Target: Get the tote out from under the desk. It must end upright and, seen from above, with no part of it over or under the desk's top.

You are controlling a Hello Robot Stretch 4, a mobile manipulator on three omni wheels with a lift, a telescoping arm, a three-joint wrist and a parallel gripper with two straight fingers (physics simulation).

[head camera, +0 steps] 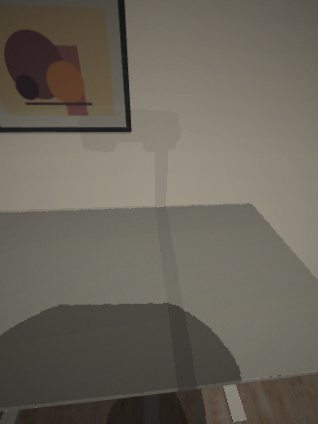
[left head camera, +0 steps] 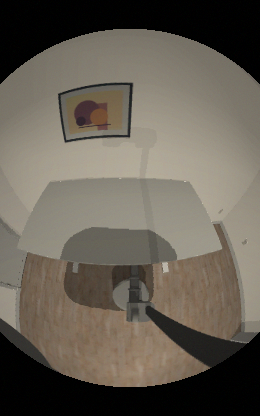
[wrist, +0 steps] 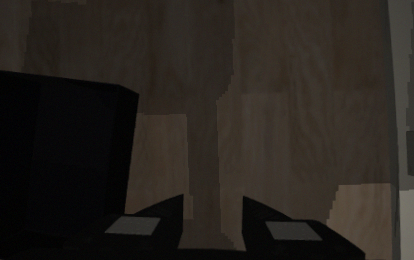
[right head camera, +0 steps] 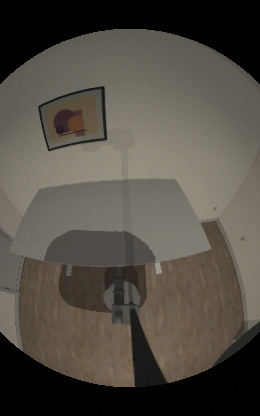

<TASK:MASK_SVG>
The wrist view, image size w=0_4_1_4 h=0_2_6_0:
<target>gripper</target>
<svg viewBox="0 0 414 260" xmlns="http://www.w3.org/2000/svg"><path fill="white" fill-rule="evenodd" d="M4 259L365 260L366 254L349 240L319 221L292 219L246 196L243 196L242 236L246 251L195 248L177 249L183 232L184 194L149 206L135 214L109 214L67 239L63 243L63 249L32 248Z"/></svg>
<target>black tote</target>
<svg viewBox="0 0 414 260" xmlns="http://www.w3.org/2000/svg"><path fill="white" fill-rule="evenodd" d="M138 93L118 84L0 70L1 260L32 248L63 249L63 243L92 223L109 214L124 214L139 101Z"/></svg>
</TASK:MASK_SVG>
